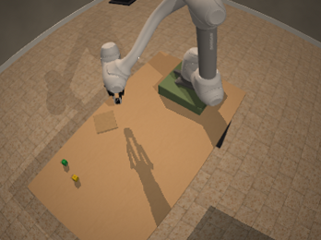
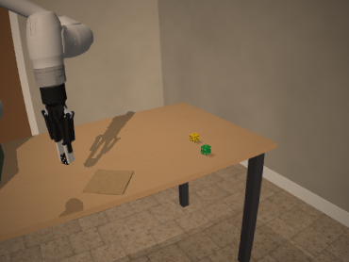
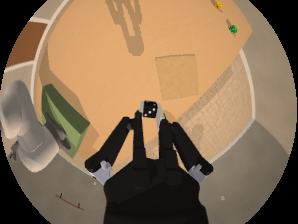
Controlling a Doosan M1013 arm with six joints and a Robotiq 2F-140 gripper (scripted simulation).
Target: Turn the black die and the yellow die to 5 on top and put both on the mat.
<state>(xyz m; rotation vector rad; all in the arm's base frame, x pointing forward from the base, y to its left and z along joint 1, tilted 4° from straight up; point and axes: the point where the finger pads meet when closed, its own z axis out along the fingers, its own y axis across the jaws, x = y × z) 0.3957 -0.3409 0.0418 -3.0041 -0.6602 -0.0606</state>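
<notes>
My hand is 110 mm short of the mat, 50 mm to the left of it and 130 mm above it. From my hand the other things lie so: black die: 20 mm below; then green die: 490 mm ahead, 130 mm to the right, 120 mm below; then yellow die: 550 mm ahead, 10 mm to the right, 120 mm below.
</notes>
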